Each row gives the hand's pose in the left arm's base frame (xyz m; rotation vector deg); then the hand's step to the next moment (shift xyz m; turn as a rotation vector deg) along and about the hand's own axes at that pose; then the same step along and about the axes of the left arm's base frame.
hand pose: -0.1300 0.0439 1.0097 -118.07 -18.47 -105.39
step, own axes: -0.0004 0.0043 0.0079 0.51 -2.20 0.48
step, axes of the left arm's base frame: 0.0088 -0.0006 -0.0016 -0.38 2.16 0.71
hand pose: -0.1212 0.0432 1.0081 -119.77 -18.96 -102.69
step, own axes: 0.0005 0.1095 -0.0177 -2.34 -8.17 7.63
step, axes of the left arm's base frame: 0.0287 -0.1066 -0.0107 3.15 10.74 -2.26
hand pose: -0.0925 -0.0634 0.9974 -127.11 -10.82 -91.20
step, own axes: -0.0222 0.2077 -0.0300 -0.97 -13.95 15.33
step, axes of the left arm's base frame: 0.0359 -0.1982 -0.0629 8.43 18.89 -1.67
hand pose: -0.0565 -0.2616 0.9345 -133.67 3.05 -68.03
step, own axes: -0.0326 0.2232 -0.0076 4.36 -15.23 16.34
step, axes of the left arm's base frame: 0.0172 -0.1879 -0.1238 12.23 19.04 2.40
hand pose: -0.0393 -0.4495 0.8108 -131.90 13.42 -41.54
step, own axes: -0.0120 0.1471 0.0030 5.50 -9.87 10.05
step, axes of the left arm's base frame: -0.0030 -0.1025 -0.1062 9.84 11.07 3.04
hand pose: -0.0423 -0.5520 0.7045 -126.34 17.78 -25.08
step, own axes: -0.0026 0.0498 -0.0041 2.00 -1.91 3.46
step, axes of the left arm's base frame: -0.0076 -0.0324 -0.0374 3.38 2.86 -0.10
